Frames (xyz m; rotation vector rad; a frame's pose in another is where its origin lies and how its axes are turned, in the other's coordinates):
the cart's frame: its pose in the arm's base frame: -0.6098 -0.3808 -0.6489 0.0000 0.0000 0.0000
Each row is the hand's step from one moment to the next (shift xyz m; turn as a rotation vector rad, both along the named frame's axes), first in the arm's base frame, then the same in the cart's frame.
Working: the arm's base frame: its pose in the cart's frame: 0.6098 0.3808 0.6489 0.0000 0.0000 0.0000

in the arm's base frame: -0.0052 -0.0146 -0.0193 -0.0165 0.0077 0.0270
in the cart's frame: -0.0052 -0.0146 -0.0193 -0.0165 0.0077 0.0270
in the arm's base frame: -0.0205 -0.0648 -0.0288 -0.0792 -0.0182 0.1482
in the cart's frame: -0.0205 -0.0648 -0.0288 -0.0792 -0.0182 0.1482
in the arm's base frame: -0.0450 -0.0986 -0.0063 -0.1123 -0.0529 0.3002
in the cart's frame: -0.0450 -0.0986 -0.0063 -0.1123 -0.0529 0.3002
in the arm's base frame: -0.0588 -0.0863 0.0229 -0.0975 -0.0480 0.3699
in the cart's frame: -0.0588 -0.0863 0.0229 -0.0975 -0.0480 0.3699
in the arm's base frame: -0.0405 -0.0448 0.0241 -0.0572 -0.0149 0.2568
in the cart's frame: -0.0405 -0.0448 0.0241 -0.0572 -0.0149 0.2568
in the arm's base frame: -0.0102 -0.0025 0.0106 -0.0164 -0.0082 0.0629
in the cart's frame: -0.0102 -0.0025 0.0106 -0.0164 -0.0082 0.0629
